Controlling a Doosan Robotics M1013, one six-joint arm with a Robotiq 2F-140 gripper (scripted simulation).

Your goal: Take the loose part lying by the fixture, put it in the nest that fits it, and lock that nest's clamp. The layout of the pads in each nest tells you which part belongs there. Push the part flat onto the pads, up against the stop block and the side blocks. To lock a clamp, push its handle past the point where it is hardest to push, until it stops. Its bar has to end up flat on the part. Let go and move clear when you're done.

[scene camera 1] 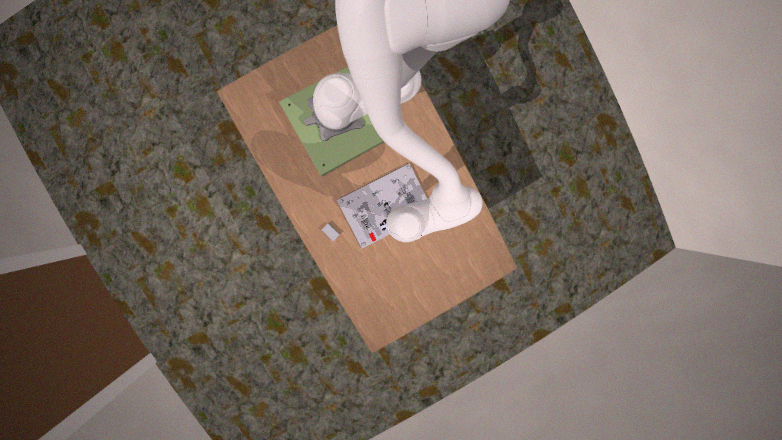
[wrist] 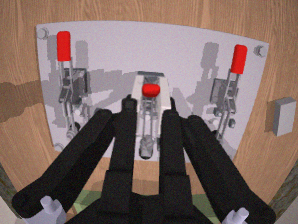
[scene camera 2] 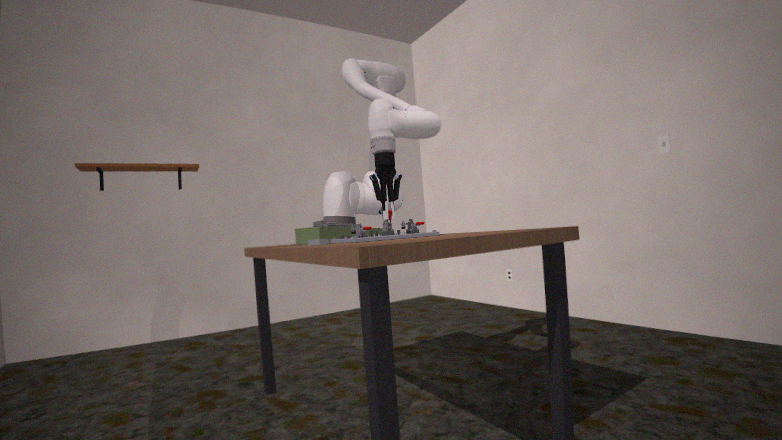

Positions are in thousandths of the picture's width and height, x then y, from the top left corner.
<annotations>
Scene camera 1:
grey fixture plate: 471, 462
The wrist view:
my gripper: 505, 391
grey fixture plate: 381, 230
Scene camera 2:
my gripper: 498, 499
</annotations>
